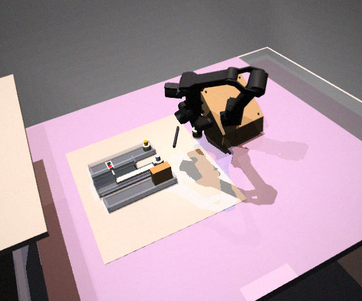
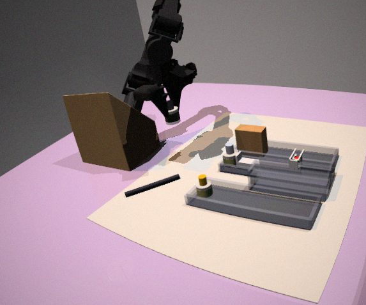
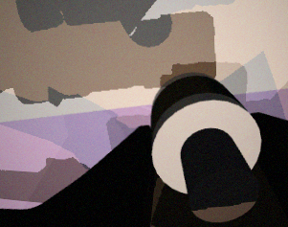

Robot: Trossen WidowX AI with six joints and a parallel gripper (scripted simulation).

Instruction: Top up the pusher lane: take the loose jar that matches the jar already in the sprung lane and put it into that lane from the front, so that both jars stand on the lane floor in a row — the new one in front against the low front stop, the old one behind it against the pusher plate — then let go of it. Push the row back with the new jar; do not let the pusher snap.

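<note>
The brown block lies 19 cm ahead of my gripper tip, 8 cm to the left of it and 8 cm below it. From my gripper tip the other things lie so: sprung lane (32 cm ahead, 10 cm below, 1 cm to the right); black rod (16 cm to the right, 11 cm below, 5 cm ahead); red mark (36 cm ahead, 5 cm below, 1 cm to the right).
</note>
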